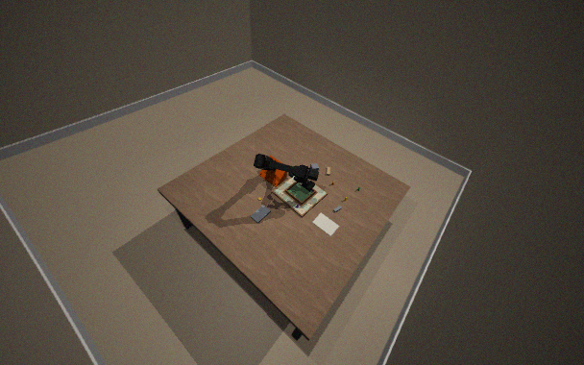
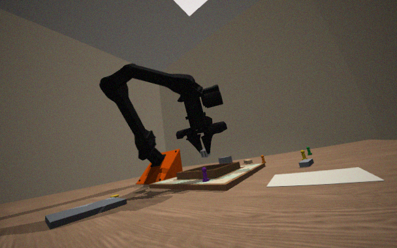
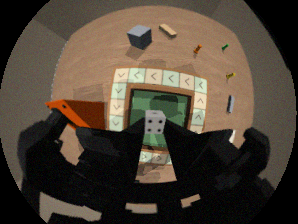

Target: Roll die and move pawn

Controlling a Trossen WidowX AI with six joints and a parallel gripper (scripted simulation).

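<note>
Right now the purple pawn is 13 cm to the right of my gripper tip, 7 cm ahead of it and 5 cm below it. Round my gripper tip: orange pawn 22 cm to the left, 15 cm ahead, 6 cm below; then green dice tray 7 cm below, 1 cm to the right, 1 cm ahead; then white die right at my gripper tip.
</note>
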